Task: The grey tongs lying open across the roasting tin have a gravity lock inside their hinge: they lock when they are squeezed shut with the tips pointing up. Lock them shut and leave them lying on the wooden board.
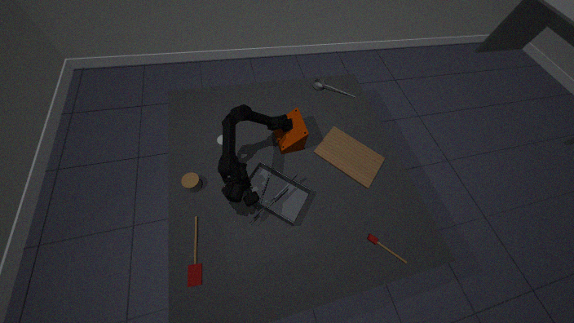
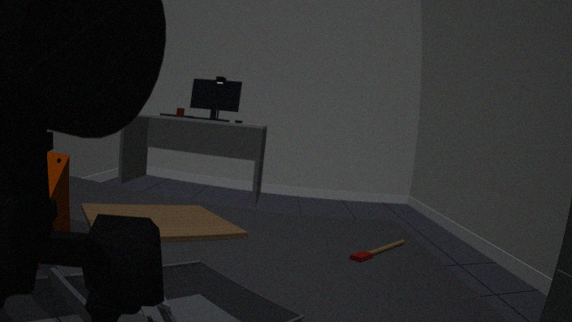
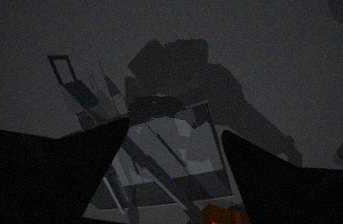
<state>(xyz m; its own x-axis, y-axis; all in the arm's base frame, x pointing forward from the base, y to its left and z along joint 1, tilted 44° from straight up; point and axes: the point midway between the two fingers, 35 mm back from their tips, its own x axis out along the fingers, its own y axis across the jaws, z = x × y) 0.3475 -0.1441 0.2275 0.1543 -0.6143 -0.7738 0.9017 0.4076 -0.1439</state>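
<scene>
Right now my gripper tip is 15 cm to the right of the roasting tin and 6 cm above it. The rest, counted from my gripper tip: wooden board 18 cm behind, 61 cm to the left, 8 cm below; then white cylinder 33 cm behind, 10 cm to the right, 7 cm below; then red spatula 23 cm ahead, 23 cm to the right, 8 cm below.
</scene>
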